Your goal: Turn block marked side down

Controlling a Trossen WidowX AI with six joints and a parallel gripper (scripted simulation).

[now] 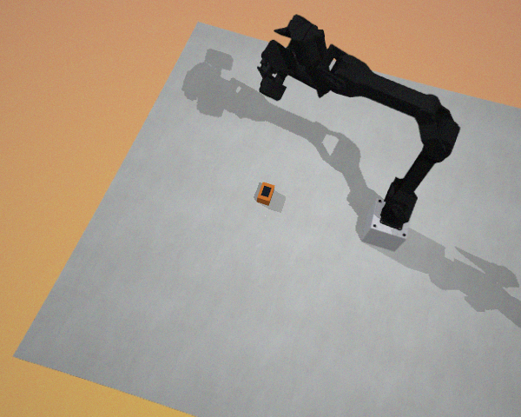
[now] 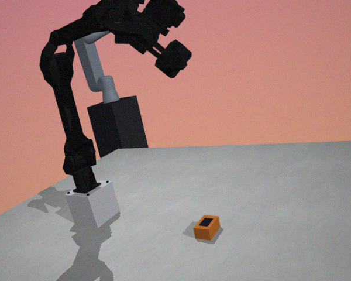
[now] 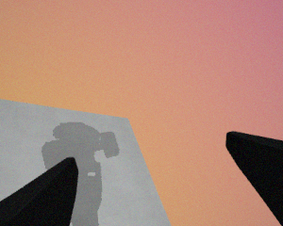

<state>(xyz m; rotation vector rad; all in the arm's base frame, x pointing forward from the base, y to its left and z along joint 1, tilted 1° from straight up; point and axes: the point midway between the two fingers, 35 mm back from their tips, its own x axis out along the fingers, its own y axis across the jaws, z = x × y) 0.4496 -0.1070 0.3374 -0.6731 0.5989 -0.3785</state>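
The orange block is 41 cm below my gripper tip, 15 cm to the left of it and 9 cm behind it.
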